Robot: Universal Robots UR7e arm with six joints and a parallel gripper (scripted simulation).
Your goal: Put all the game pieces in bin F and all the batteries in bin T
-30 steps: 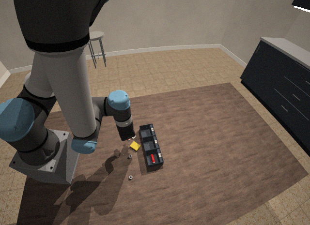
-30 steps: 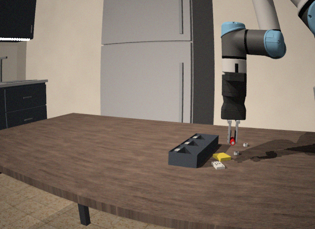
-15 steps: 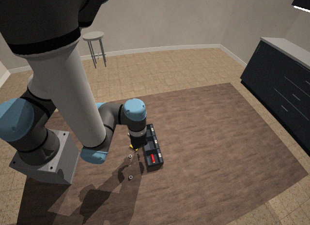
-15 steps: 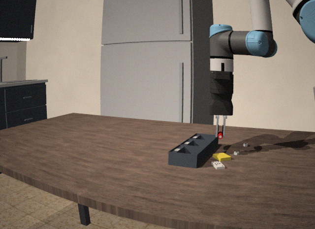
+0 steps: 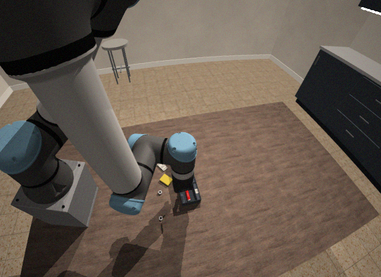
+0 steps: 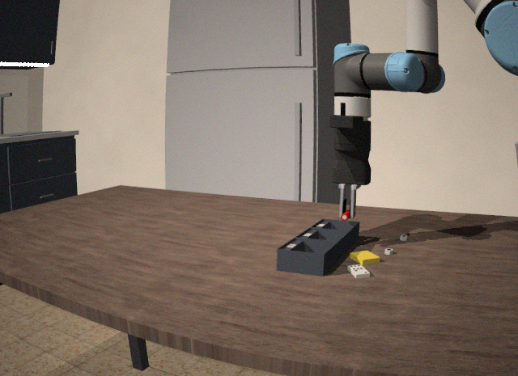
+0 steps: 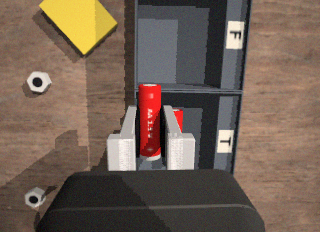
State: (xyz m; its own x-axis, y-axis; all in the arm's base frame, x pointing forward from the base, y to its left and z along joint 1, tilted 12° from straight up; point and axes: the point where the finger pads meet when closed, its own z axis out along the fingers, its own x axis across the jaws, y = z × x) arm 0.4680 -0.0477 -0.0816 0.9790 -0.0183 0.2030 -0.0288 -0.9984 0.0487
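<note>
My hand is 2 cm short of the battery, 3 cm to the left of it and 7 cm above it. From my hand the other things lie so: white domino: 6 cm behind, 15 cm to the left, 7 cm below; dark three-compartment bin: 3 cm ahead, 6 cm to the left, 6 cm below; yellow block: 5 cm behind, 8 cm to the left, 7 cm below.
</note>
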